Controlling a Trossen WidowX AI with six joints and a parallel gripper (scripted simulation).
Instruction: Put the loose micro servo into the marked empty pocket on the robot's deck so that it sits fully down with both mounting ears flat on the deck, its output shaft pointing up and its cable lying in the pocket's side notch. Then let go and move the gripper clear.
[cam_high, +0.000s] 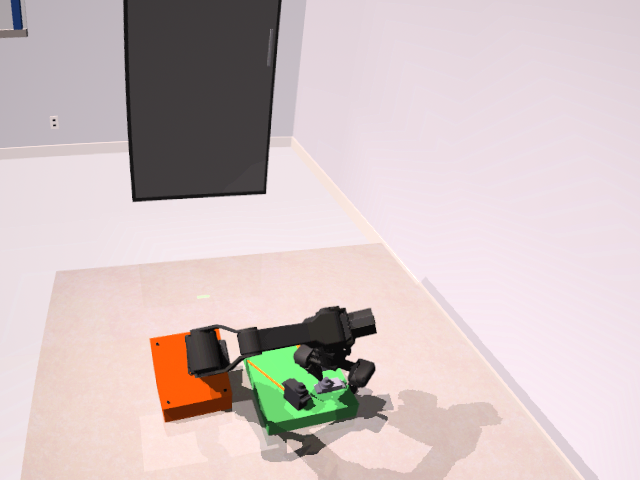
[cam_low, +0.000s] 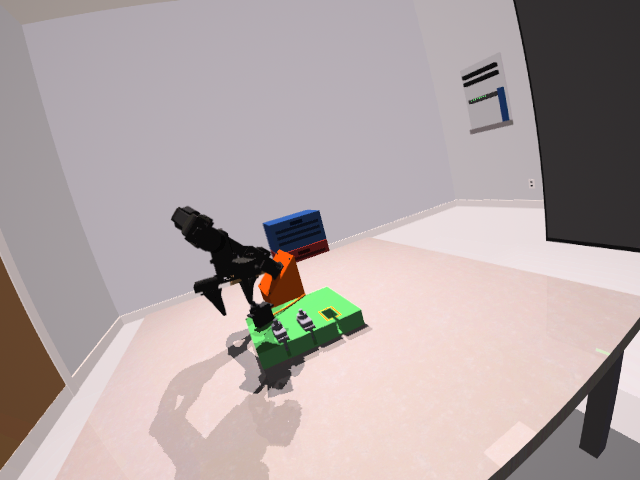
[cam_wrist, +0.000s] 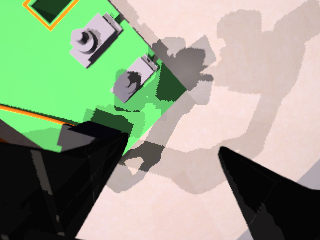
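My gripper tip is now 90 mm past the green deck, 150 mm to the right of it and 120 mm above it.
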